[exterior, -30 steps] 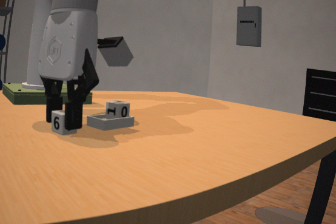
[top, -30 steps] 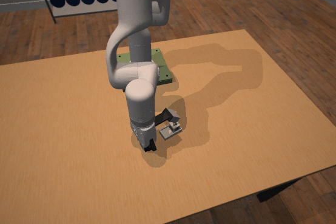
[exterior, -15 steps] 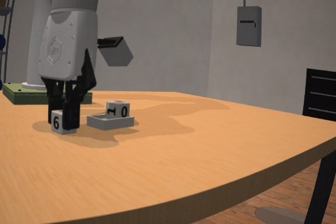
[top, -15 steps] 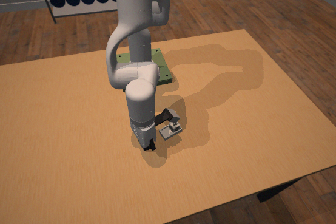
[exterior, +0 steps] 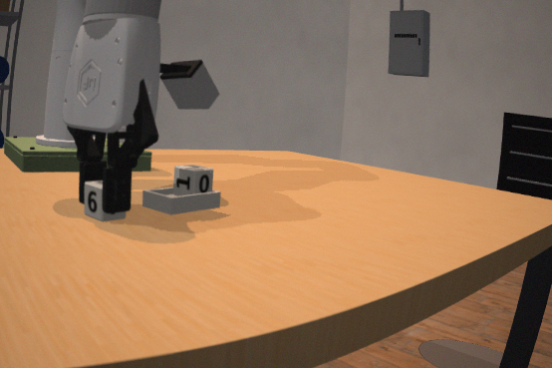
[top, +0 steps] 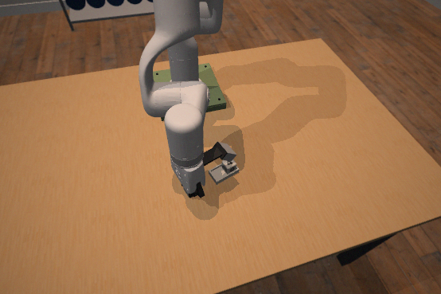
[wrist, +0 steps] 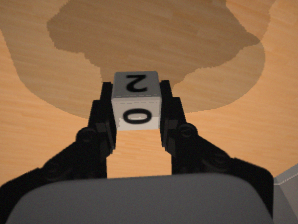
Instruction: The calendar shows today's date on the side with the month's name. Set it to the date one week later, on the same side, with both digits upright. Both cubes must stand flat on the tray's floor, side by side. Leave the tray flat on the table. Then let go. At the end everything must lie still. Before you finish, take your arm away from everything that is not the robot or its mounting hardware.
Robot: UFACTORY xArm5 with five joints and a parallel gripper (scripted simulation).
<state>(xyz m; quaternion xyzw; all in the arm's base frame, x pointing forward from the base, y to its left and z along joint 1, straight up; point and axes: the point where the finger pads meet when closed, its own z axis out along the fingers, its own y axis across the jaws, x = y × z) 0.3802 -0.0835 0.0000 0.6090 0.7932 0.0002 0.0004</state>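
Right now my hand is 110 mm to the right of the tray, 30 mm past it and 20 mm above it. Also, from my hand: digit cube (10 mm below).
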